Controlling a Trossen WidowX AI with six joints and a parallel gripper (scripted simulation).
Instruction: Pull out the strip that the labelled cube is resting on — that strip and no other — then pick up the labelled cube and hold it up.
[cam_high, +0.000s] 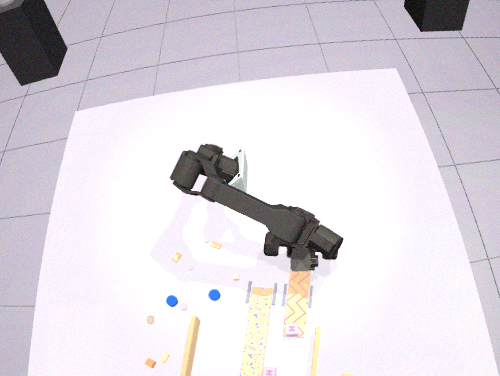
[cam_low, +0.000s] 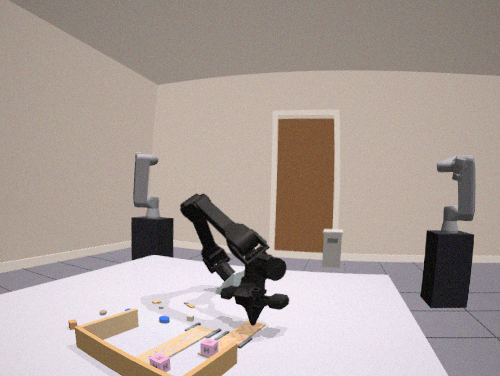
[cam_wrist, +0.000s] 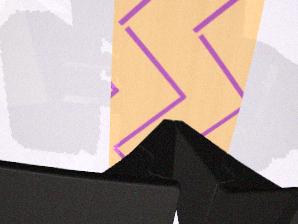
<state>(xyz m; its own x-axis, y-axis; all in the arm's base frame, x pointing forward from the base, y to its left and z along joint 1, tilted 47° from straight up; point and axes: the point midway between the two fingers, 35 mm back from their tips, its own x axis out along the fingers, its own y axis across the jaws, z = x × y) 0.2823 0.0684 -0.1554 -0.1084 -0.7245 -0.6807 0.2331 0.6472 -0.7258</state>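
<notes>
The zigzag strip is 9 cm ahead of my gripper tip and 2 cm to the right of it.
</notes>
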